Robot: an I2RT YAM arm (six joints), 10 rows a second.
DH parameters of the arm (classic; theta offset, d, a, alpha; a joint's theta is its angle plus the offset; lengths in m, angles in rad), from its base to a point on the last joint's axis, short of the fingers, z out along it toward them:
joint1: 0 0.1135 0.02 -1.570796
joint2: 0 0 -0.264 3.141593
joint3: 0.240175 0 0.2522 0
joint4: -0.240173 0 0.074 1.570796
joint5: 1.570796 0 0 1.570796
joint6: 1.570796 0.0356 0 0
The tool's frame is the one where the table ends.
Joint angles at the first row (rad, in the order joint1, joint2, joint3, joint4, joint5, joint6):
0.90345, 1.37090, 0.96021, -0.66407, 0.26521, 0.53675
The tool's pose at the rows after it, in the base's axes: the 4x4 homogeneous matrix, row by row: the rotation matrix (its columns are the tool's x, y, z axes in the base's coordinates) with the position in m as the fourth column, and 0 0 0 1 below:
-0.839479 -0.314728 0.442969 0.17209; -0.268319 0.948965 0.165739 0.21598; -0.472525 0.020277 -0.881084 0.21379; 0 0 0 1
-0.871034 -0.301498 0.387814 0.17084; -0.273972 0.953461 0.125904 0.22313; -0.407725 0.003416 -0.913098 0.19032; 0 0 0 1
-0.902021 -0.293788 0.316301 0.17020; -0.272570 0.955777 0.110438 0.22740; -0.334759 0.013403 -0.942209 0.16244; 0 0 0 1
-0.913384 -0.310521 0.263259 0.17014; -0.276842 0.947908 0.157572 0.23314; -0.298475 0.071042 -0.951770 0.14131; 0 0 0 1
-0.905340 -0.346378 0.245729 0.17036; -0.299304 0.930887 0.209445 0.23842; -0.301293 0.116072 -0.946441 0.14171; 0 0 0 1
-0.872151 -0.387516 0.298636 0.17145; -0.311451 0.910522 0.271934 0.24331; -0.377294 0.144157 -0.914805 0.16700; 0 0 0 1
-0.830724 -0.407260 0.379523 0.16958; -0.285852 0.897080 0.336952 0.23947; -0.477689 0.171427 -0.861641 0.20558; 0 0 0 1
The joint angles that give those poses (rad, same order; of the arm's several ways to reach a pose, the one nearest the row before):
0.93108, 1.44618, 0.95418, -0.65508, 0.25934, 0.55986
0.94796, 1.52000, 0.93731, -0.64277, 0.24396, 0.59967
0.95257, 1.59670, 0.90361, -0.59537, 0.19498, 0.62887
0.95567, 1.65352, 0.86983, -0.50040, 0.12440, 0.63201
0.96025, 1.65830, 0.87279, -0.46639, 0.08135, 0.60903
0.96793, 1.59875, 0.90792, -0.47391, 0.09193, 0.57533
0.96946, 1.49006, 0.94319, -0.50461, 0.12263, 0.55535

